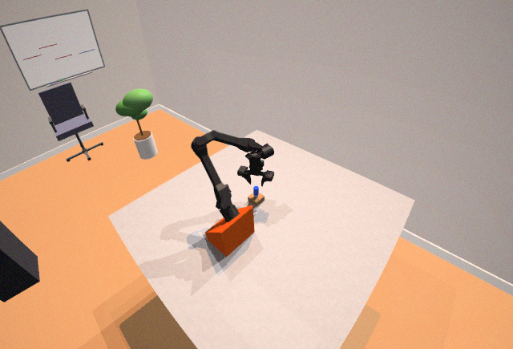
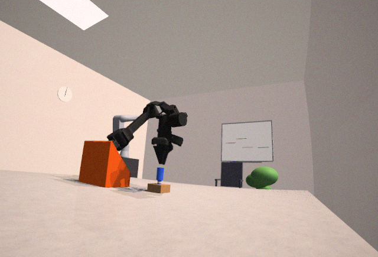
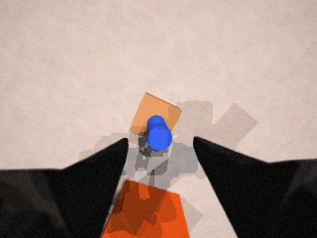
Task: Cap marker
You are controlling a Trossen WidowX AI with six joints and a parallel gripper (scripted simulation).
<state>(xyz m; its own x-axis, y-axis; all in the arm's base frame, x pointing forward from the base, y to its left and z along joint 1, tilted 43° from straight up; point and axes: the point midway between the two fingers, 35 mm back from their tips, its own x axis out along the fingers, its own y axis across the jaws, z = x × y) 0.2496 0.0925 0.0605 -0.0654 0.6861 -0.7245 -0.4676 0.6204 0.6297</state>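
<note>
Now: the blue cap 1 cm behind my gripper tip and 4 cm below it. Also, from my gripper tip: holder block (1 cm behind, 10 cm below).
</note>
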